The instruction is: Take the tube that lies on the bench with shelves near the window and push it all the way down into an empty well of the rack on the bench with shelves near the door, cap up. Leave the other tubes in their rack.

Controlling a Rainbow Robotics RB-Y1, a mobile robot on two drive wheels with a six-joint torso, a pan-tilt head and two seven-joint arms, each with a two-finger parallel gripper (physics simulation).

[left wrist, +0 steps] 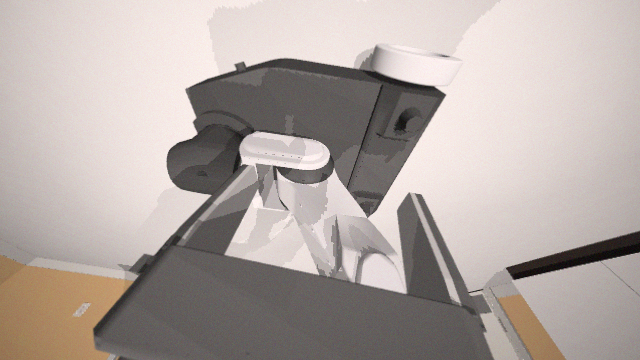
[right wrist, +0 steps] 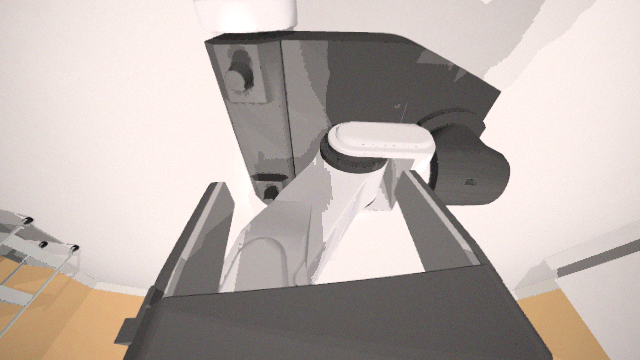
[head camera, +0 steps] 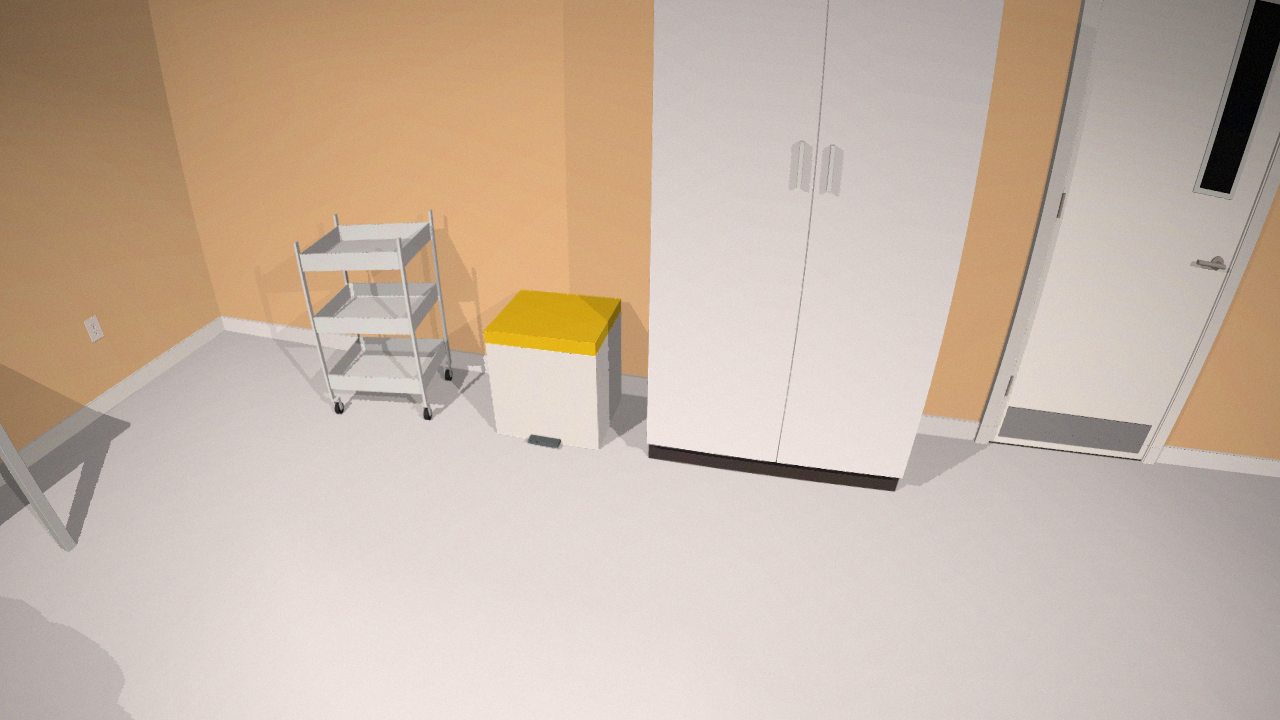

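The tube, the rack and the two benches with shelves named in the task do not show in the head view or in either wrist view. My left gripper is open, with its two dark fingers wide apart and no object between them. My right gripper is open in the same way, its fingers wide apart and empty. Behind the fingers, each wrist view shows the robot's own arm and base above the pale floor. Neither gripper shows in the head view.
In the head view, a three-tier cart stands at the left by the wall. Right of it are a white bin with a yellow lid, a tall white cabinet and a door. A pale table leg shows at the left edge.
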